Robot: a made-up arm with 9 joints. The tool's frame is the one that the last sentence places.
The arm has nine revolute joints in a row. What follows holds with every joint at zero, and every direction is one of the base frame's.
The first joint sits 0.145 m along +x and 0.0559 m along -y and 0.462 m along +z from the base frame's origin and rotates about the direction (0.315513, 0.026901, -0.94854).
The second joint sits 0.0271 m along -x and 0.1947 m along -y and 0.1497 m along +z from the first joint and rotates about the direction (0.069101, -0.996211, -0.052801).
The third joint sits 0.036 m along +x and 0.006 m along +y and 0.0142 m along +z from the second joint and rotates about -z.
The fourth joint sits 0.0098 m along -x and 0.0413 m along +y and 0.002 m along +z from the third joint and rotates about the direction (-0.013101, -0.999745, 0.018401).
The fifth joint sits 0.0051 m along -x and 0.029 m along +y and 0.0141 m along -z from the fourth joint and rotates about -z.
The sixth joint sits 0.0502 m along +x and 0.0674 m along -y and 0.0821 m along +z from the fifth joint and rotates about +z.
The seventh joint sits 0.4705 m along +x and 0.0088 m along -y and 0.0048 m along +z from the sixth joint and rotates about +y.
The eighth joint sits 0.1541 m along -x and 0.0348 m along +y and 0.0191 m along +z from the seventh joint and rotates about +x.
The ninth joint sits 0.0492 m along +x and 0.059 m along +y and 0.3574 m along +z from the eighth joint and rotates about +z.
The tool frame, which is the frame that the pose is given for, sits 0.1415 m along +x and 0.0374 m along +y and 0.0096 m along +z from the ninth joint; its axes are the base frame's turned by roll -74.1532, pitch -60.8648 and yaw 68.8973 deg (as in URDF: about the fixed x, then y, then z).
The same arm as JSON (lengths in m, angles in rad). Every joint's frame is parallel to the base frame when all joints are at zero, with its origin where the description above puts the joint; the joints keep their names.
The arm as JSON. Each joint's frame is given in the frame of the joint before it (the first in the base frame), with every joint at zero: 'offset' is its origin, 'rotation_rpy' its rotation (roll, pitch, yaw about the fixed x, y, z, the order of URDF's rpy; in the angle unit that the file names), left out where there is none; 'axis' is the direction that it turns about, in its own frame. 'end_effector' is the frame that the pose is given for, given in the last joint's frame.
{"length_unit": "m", "angle_unit": "rad", "chain": [{"id": "joint 1", "offset": [0.145, -0.0559, 0.462], "axis": [0.315513, 0.026901, -0.94854]}, {"id": "joint 2", "offset": [-0.0271, -0.1947, 0.1497], "axis": [0.069101, -0.996211, -0.052801]}, {"id": "joint 3", "offset": [0.036, 0.006, 0.0142], "axis": [0.0, 0.0, -1.0]}, {"id": "joint 4", "offset": [-0.0098, 0.0413, 0.002], "axis": [-0.013101, -0.999745, 0.018401]}, {"id": "joint 5", "offset": [-0.0051, 0.029, -0.0141], "axis": [0.0, 0.0, -1.0]}, {"id": "joint 6", "offset": [0.0502, -0.0674, 0.0821], "axis": [0.0, 0.0, 1.0]}, {"id": "joint 7", "offset": [0.4705, -0.0088, 0.0048], "axis": [0.0, 1.0, 0.0]}, {"id": "joint 8", "offset": [-0.1541, 0.0348, 0.0191], "axis": [1.0, 0.0, 0.0]}, {"id": "joint 9", "offset": [0.0492, 0.059, 0.3574], "axis": [0.0, 0.0, 1.0]}], "end_effector": {"offset": [0.1415, 0.0374, 0.0096], "rotation_rpy": [-1.2942, -1.0623, 1.2025]}}
